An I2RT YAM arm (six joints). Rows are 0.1 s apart.
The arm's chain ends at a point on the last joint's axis. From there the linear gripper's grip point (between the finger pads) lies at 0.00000 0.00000 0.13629 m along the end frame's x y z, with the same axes.
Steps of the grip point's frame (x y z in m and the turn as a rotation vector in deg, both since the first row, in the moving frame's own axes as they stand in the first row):
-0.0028 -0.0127 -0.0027 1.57 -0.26 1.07
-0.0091 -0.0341 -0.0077 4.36 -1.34 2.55
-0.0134 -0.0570 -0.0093 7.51 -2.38 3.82
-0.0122 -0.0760 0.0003 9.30 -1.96 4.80
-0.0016 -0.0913 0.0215 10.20 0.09 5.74
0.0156 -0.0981 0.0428 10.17 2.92 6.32
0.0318 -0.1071 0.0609 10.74 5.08 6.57
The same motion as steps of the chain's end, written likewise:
-0.0022 -0.0090 -0.0026 1.57 -0.26 1.07
-0.0061 -0.0237 -0.0073 4.36 -1.34 2.55
-0.0084 -0.0390 -0.0080 7.51 -2.38 3.82
-0.0085 -0.0538 0.0022 9.30 -1.96 4.80
-0.0030 -0.0672 0.0237 10.20 0.09 5.74
0.0074 -0.0745 0.0451 10.17 2.92 6.32
0.0184 -0.0825 0.0638 10.74 5.08 6.57

